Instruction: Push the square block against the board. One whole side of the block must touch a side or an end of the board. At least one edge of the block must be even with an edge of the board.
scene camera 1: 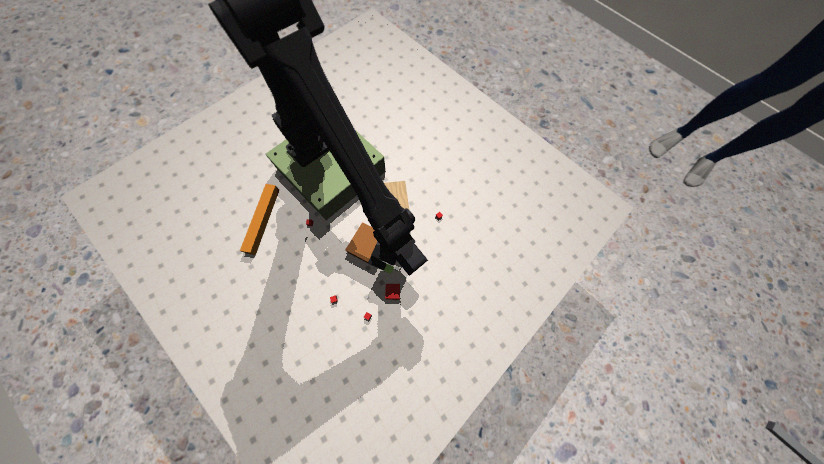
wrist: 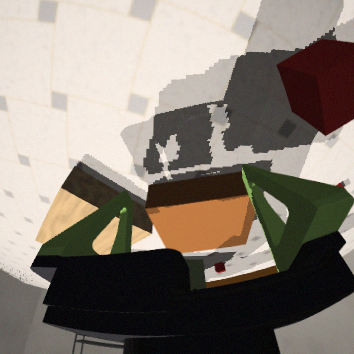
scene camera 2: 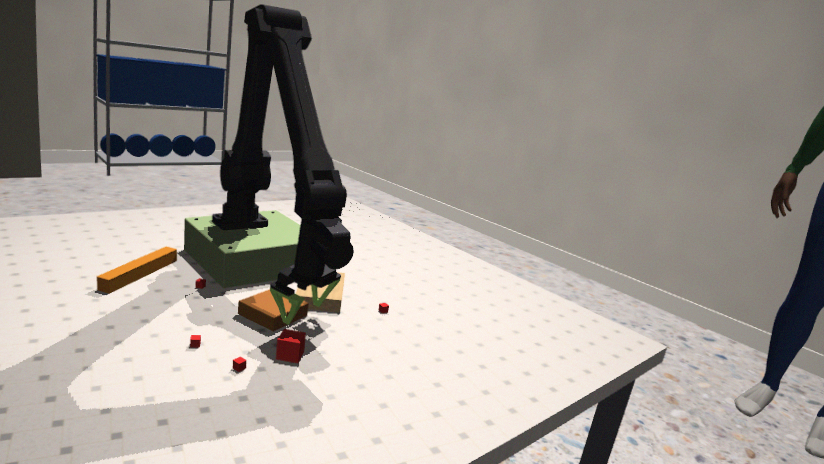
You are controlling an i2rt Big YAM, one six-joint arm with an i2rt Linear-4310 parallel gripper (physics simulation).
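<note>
The square block is orange-brown and lies flat, partly under the arm in scene camera 1. The board is pale wood, lying beside it toward the green base. In the wrist view their facing sides stand at an angle, with the board's corner close to the block's side; whether they touch is unclear. My gripper is open and empty, low over them. One fingertip is at a corner of the block, the other over the board. The far finger is hidden in scene camera 1.
A larger red cube stands near the block. Small red cubes lie around. An orange bar lies left of the green base.
</note>
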